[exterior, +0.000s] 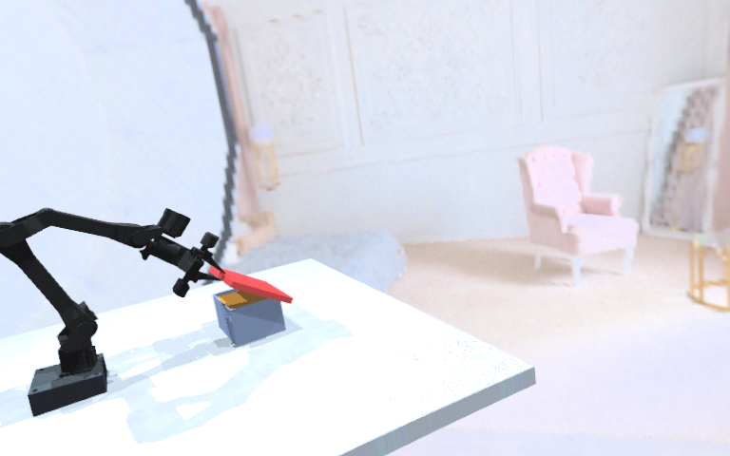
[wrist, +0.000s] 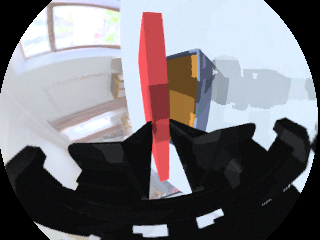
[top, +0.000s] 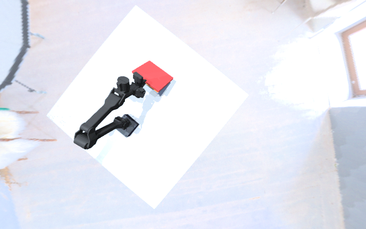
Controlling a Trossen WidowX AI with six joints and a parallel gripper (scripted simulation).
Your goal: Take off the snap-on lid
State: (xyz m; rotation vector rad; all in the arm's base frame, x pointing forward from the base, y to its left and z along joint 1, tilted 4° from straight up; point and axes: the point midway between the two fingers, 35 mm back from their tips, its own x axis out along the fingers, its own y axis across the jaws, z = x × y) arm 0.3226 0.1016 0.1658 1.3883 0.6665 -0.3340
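The red lid is 70 mm ahead of my gripper tip, 40 mm below it and 20 mm to the left of it. From my gripper tip the other things lie so: blue-grey storage box (120 mm below, 50 mm ahead, 10 mm to the left).
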